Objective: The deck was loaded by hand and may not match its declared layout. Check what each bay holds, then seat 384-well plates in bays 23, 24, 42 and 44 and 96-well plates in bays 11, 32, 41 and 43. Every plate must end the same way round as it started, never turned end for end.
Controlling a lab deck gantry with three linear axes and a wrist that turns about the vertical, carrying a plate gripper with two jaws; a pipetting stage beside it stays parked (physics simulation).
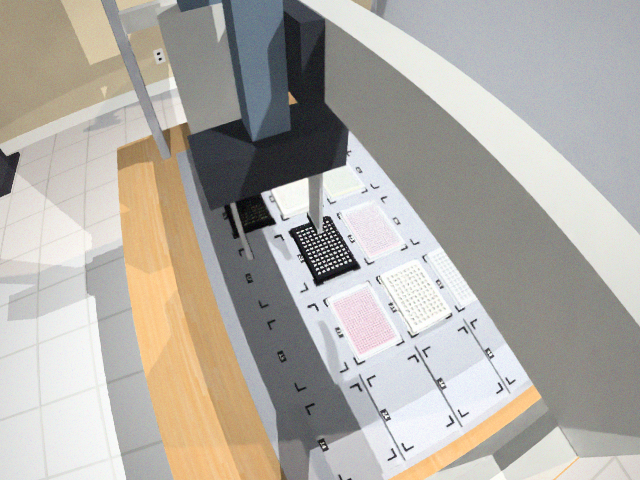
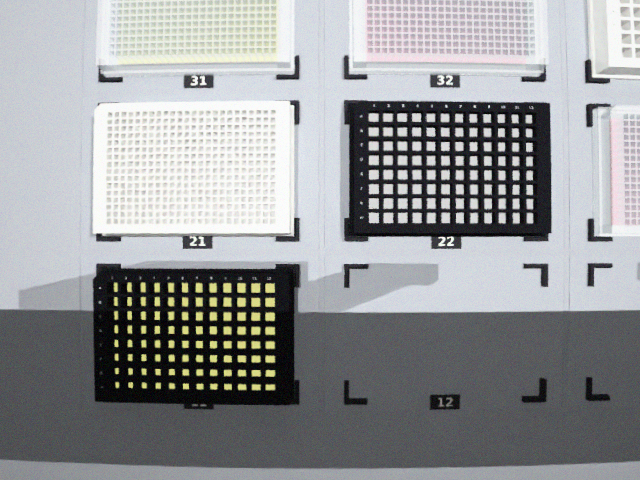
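Seen in the pictures: gripper, fingertip midpoint: point(image 1: 281, 236); robot's base, origin of the base link: point(image 2: 105, 395).
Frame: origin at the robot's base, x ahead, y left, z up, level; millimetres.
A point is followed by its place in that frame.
My gripper point(image 1: 284, 243) @[z 160, x 276, y 60 mm] is open, its jaws above the deck around bays 12 and 22, with no plate between them. Black 96-well plates sit in bay 11 point(image 1: 255, 212) @[z 10, x 93, y 58 mm] point(image 2: 193, 335) @[z 12, x 65, y 45 mm] and bay 22 point(image 1: 325, 249) @[z 14, x 238, y 150 mm] point(image 2: 450, 167) @[z 14, x 226, y 150 mm]. 384-well plates: white in bay 21 point(image 1: 291, 198) @[z 13, x 92, y 139 mm] point(image 2: 191, 167) @[z 14, x 65, y 150 mm], yellow-green in bay 31 point(image 1: 343, 181) @[z 15, x 95, y 260 mm] point(image 2: 196, 28) @[z 14, x 67, y 238 mm], pink in bay 32 point(image 1: 372, 229) @[z 13, x 233, y 254 mm] point(image 2: 449, 28) @[z 14, x 227, y 238 mm] and pink in bay 23 point(image 1: 364, 320) @[z 14, x 395, y 149 mm] point(image 2: 628, 170) @[z 14, x 342, y 149 mm]. A white 96-well plate point(image 1: 416, 295) @[z 14, x 395, y 256 mm] point(image 2: 628, 31) @[z 15, x 344, y 239 mm] is in bay 33, a clear one point(image 1: 450, 276) @[z 13, x 392, y 339 mm] in bay 43. Bay 41 is partly hidden.
Bay 12 point(image 2: 445, 335) @[z 0, x 228, y 42 mm], bay 24 point(image 1: 410, 400) @[z 15, x 554, y 151 mm], bay 34 point(image 1: 462, 367) @[z 14, x 551, y 259 mm] and bay 44 point(image 1: 497, 343) @[z 14, x 549, y 343 mm] hold no plate. Thin raised lines edge the right-hand bays. A tall grey wall point(image 1: 465, 206) stands along the deck's rear. The dark gripper body point(image 1: 273, 160) @[z 335, x 306, y 55 mm] hides part of the deck.
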